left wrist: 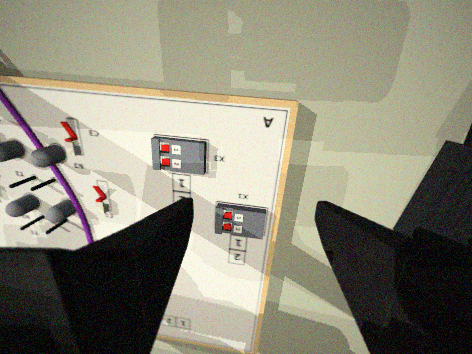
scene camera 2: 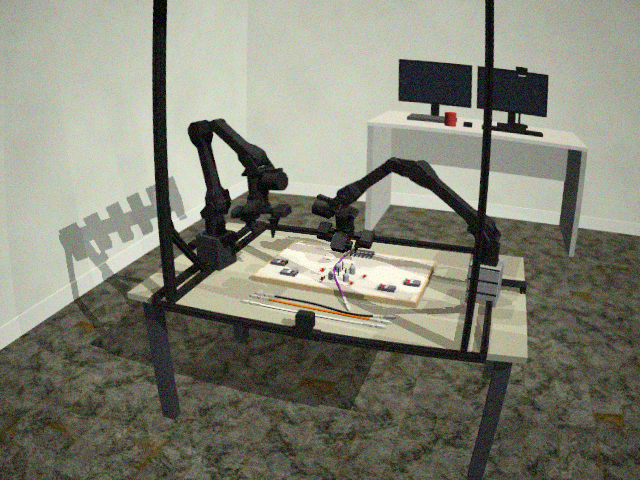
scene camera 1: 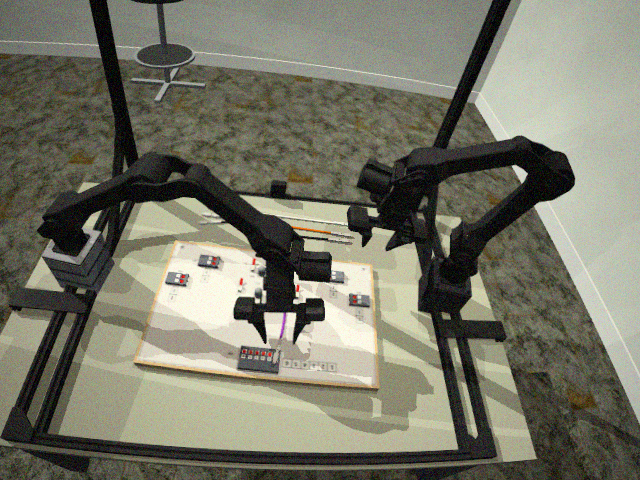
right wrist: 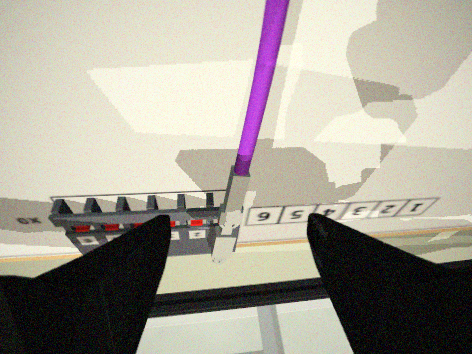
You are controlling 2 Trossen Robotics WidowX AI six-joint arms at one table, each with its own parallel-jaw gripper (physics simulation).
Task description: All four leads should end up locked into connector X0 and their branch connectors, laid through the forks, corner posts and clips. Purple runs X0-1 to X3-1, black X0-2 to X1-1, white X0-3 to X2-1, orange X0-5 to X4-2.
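Frame: origin at the left arm's base, x down, y right, z back, level; metres.
Seen in the pictures: left gripper, fingertip midpoint: (left wrist: pixel 254 208) (scene camera 2: pixel 264 237) (scene camera 1: pixel 374 247); right gripper, fingertip midpoint: (scene camera 1: pixel 279 343) (right wrist: pixel 239 224); left arm's base, origin of the base link: (scene camera 2: pixel 215 233) (scene camera 1: pixel 452 275); right arm's base, origin of the base link: (scene camera 2: pixel 487 261) (scene camera 1: pixel 71 243).
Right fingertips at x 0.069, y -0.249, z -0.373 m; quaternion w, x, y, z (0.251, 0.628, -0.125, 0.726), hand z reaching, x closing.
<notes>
Offsets run from my right fingertips to a thing's top centre. "spot": to the spot under its first point.
The purple lead (scene camera 1: pixel 283 325) (scene camera 2: pixel 338 281) (left wrist: pixel 84 220) (right wrist: pixel 260 90) has its pale plug @(dx +0.001, dy -0.015, dz -0.001 m) (right wrist: pixel 235 200) at the slot-1 end of connector X0 (scene camera 1: pixel 258 364) (scene camera 2: pixel 364 254) (right wrist: pixel 125 219); I cannot tell whether it is locked. The lead runs among the grey posts, and its other end hangs beyond the board edge. My right gripper (scene camera 1: pixel 280 342) (right wrist: pixel 239 224) is open and empty just over X0. My left gripper (scene camera 1: pixel 377 246) (left wrist: pixel 254 208) is open and empty, high above X3 (left wrist: pixel 187 155) and X1 @(spot: dx +0.014, dy +0.179, dz +0.172 m) (left wrist: pixel 250 220). The black @(spot: dx +0.036, dy +0.354, dz -0.014 m) (scene camera 2: pixel 295 298), orange (scene camera 1: pixel 310 229) (scene camera 2: pixel 320 308) and white leads lie beside the board.
Two branch connectors @(spot: dx +0.014, dy +0.178, dz -0.229 m) (scene camera 1: pixel 209 260) @(dx +0.014, dy +0.104, dz -0.283 m) (scene camera 1: pixel 177 279) sit at the board's left in scene camera 1. Red clips @(dx +0.012, dy +0.160, dz +0.006 m) (left wrist: pixel 100 194) and grey posts @(dx -0.004, dy +0.192, dz -0.045 m) (left wrist: pixel 47 156) stand mid-board. A dark frame rail (scene camera 1: pixel 248 457) borders the table. A small black block @(spot: dx -0.002, dy +0.481, dz -0.129 m) (scene camera 1: pixel 278 188) (scene camera 2: pixel 305 320) sits on the opposite rail.
</notes>
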